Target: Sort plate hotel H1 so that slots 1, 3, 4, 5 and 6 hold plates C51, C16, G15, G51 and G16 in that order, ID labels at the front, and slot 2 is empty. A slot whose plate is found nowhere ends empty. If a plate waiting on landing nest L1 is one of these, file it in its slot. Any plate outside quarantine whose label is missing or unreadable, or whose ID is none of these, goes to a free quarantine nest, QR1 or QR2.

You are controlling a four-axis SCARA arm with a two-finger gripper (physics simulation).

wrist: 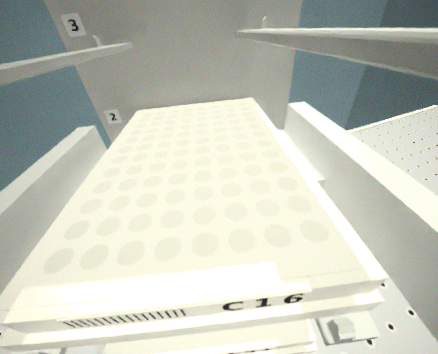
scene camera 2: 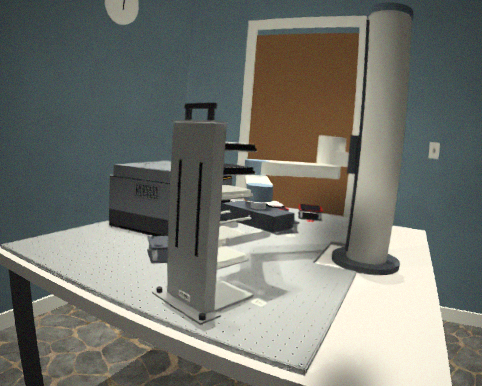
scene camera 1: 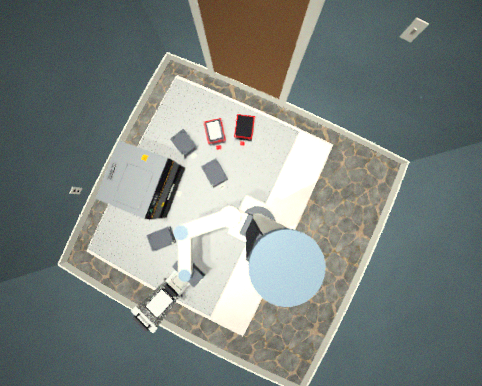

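In the wrist view my gripper (wrist: 194,131) is shut on plate C16 (wrist: 202,180), with a finger along each long side; the pads are hidden. The plate is level, its label C16 at the front, beside the slot 2 tag (wrist: 113,117) of the hotel. The slot 3 rails are bare above it. Part of another pale plate (wrist: 215,342) shows below, its ID cut off. The hotel H1 (scene camera 2: 195,215) stands at the table's near side, with two black plates (scene camera 2: 241,147) (scene camera 2: 239,170) at the top and a pale plate (scene camera 2: 236,192) under them. Their labels are not readable.
A grey instrument (scene camera 1: 131,181) (scene camera 2: 140,200) stands at the left. Several dark nests (scene camera 1: 183,143) (scene camera 1: 214,172) (scene camera 1: 160,238) are spread over the board. One red-edged nest (scene camera 1: 207,131) bears a white plate; the other (scene camera 1: 236,128) has a black top. The arm's column (scene camera 2: 381,140) stands right.
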